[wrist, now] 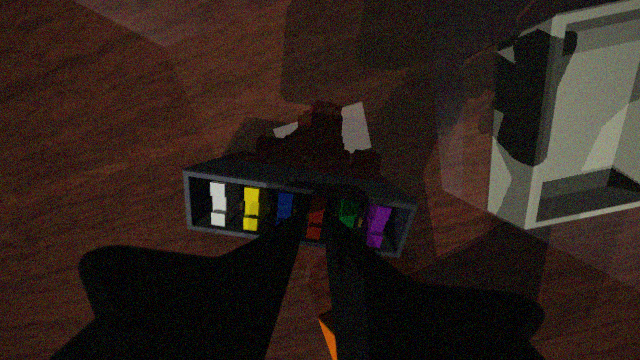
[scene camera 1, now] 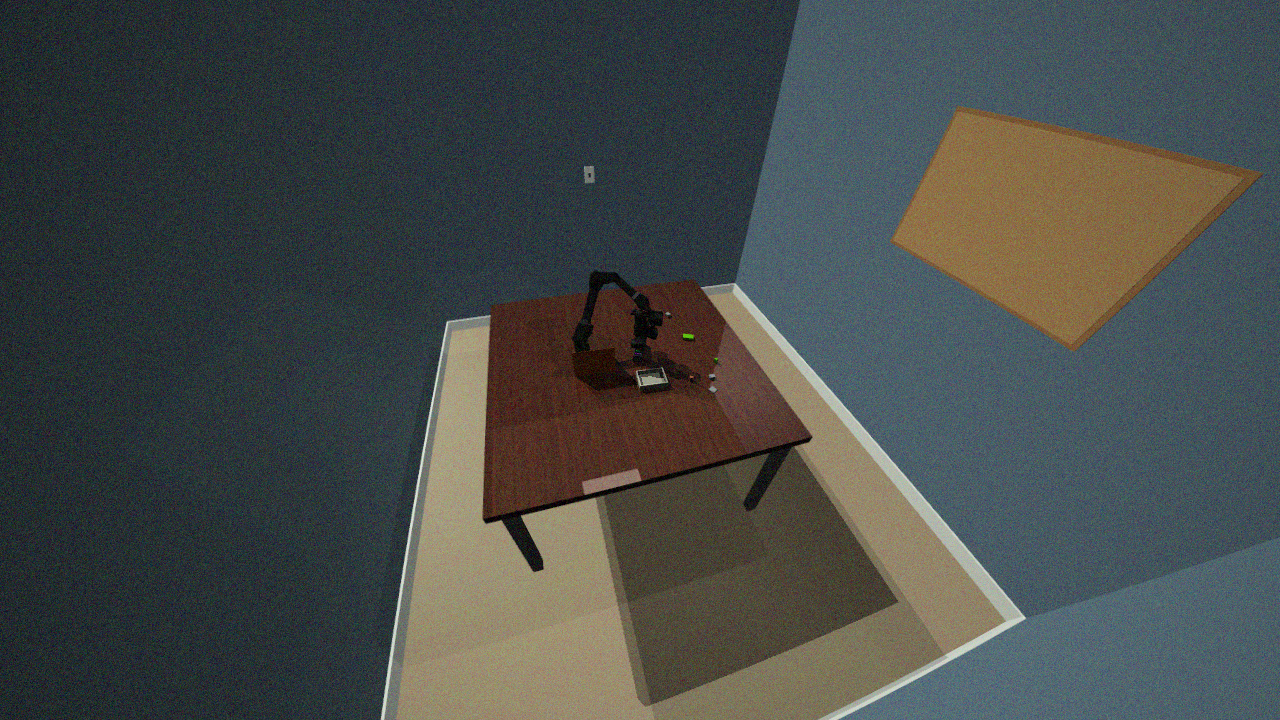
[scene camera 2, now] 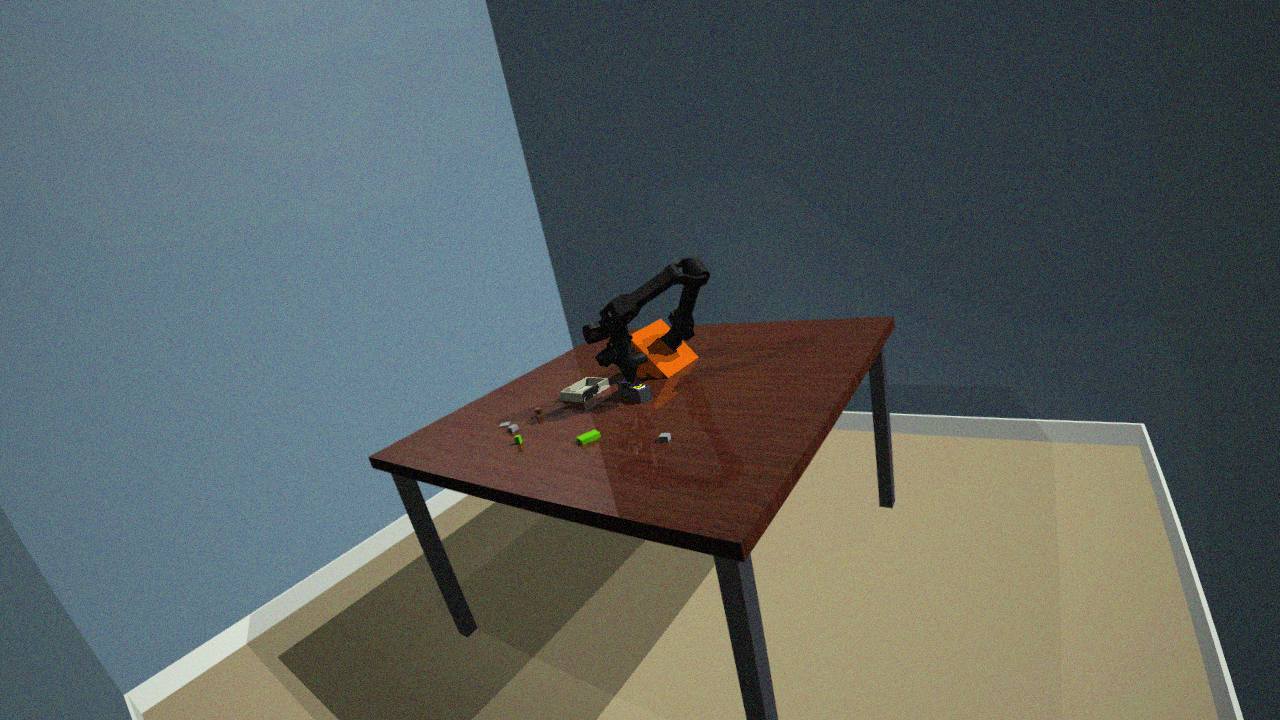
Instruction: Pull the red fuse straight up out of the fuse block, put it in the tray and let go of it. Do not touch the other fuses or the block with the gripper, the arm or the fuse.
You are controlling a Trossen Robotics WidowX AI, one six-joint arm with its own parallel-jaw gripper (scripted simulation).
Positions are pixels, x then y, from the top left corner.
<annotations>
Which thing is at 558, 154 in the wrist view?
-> A pale tray.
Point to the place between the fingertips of the gripper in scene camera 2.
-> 630, 382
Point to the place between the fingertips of the gripper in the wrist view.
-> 315, 220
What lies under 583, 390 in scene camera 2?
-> A pale tray.
</annotations>
